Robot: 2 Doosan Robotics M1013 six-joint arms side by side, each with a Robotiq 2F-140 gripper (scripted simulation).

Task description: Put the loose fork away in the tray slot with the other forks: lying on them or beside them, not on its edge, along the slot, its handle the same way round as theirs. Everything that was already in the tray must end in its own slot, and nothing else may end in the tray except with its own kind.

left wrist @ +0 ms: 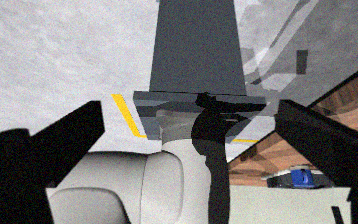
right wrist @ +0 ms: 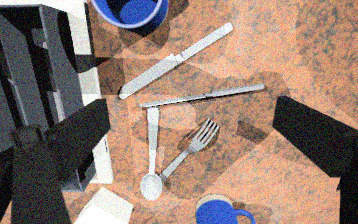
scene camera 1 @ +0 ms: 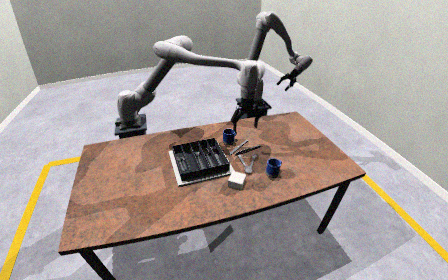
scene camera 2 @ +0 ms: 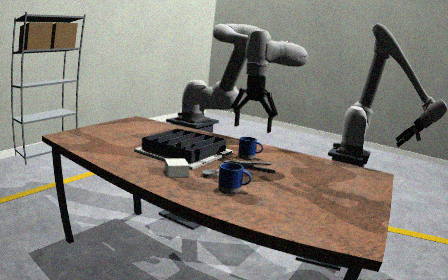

Observation:
In view: the left gripper (left wrist: 189,116), the right gripper (scene camera 2: 252,129), a black tray (scene camera 1: 192,160), a spoon (right wrist: 151,186) and a mug (scene camera 2: 230,174).
The right gripper is seen too in the right wrist view (right wrist: 191,112).

